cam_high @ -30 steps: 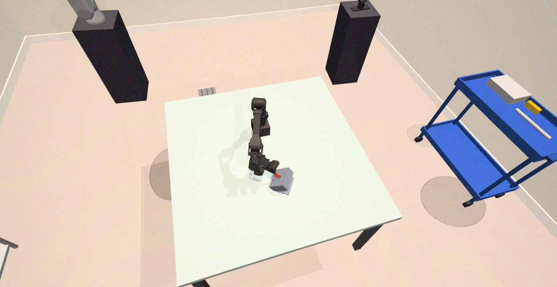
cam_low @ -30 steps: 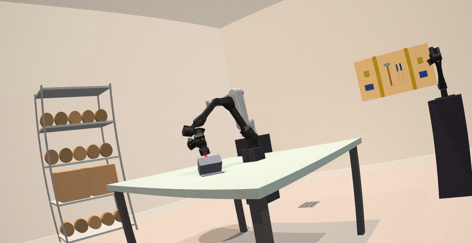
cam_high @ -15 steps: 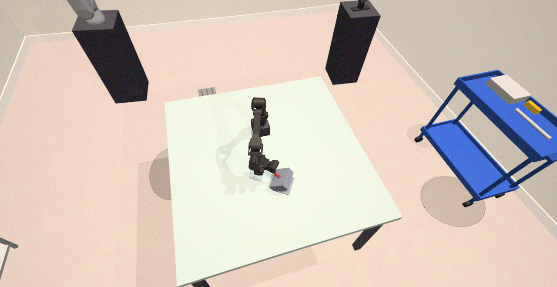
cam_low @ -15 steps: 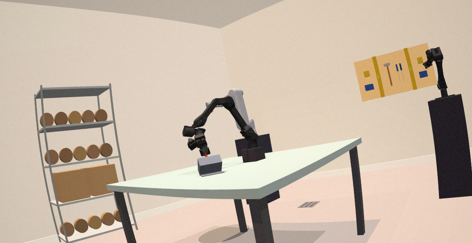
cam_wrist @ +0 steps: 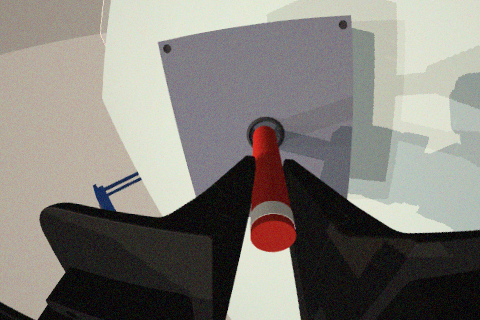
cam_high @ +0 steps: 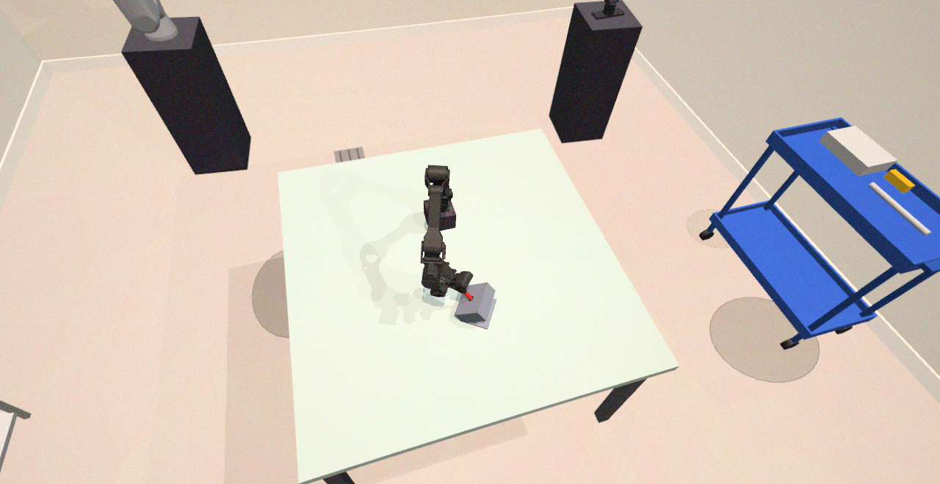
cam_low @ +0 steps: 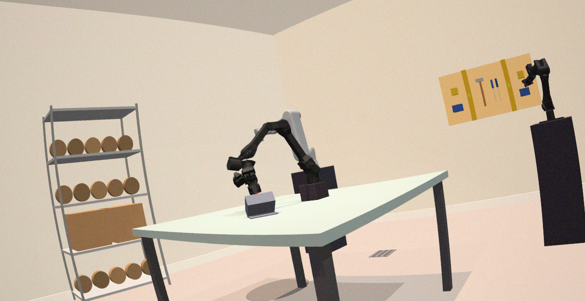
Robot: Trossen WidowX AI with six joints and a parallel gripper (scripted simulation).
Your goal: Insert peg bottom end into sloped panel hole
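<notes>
Right now the grey sloped panel is 50 mm below my gripper tip, 40 mm to the left of it and 20 mm ahead of it. Round my gripper tip: red round peg: 10 mm to the right, 10 mm behind, 10 mm above.
</notes>
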